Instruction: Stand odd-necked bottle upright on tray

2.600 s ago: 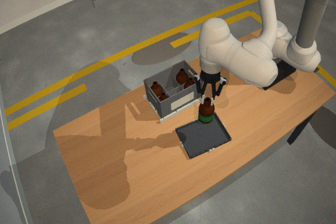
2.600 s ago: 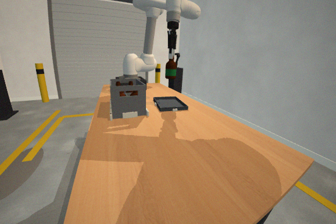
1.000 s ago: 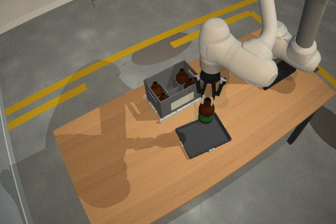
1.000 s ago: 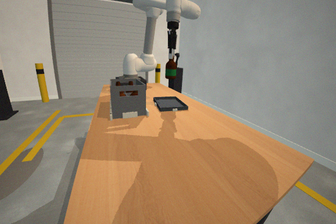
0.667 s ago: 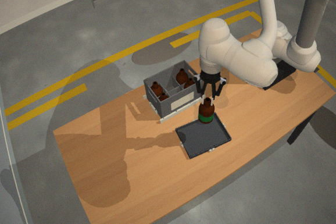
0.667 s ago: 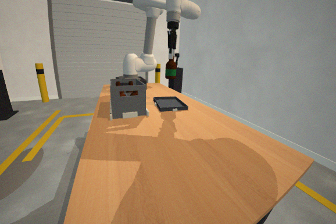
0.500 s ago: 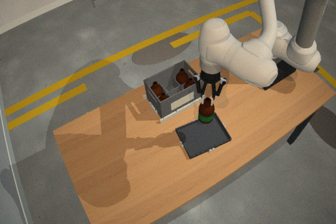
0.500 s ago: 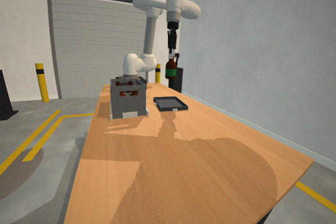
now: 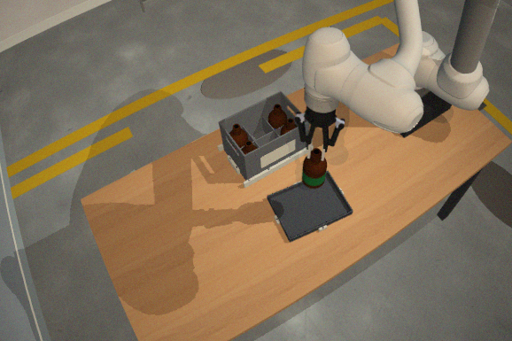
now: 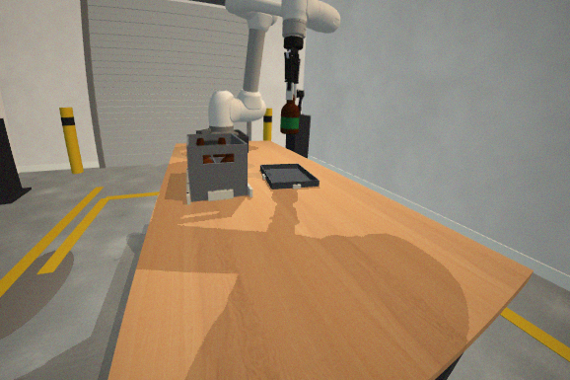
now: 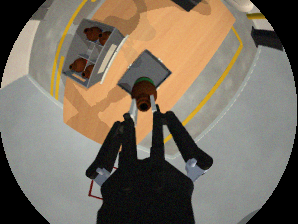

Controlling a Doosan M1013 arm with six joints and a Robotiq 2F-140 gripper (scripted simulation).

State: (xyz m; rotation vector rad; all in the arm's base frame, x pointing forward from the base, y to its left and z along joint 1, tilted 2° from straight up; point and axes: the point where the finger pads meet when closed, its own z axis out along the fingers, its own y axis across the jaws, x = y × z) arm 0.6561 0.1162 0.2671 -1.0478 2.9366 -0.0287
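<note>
Right now the glass bottle is 9 cm below my hand. Also, from my hand: dark tray (34 cm below); grey crate (3 cm behind, 30 cm to the right, 27 cm below).
</note>
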